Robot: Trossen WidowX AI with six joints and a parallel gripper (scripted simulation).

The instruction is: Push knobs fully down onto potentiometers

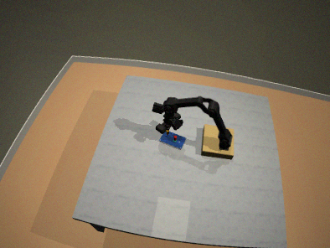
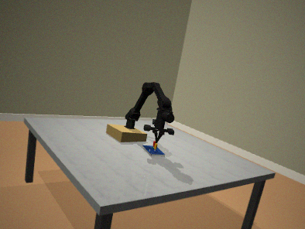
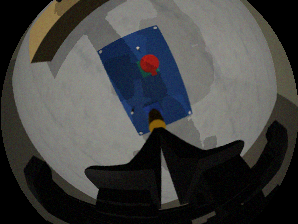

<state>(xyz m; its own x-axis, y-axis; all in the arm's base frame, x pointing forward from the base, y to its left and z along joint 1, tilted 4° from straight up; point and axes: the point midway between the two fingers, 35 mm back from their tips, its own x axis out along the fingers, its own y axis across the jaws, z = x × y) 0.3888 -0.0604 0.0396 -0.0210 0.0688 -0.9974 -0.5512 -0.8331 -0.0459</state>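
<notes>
Right now my gripper tip is 20 mm above the yellow knob. Also, from my gripper tip: red knob: 50 mm behind, 40 mm to the left, 30 mm below.
</notes>
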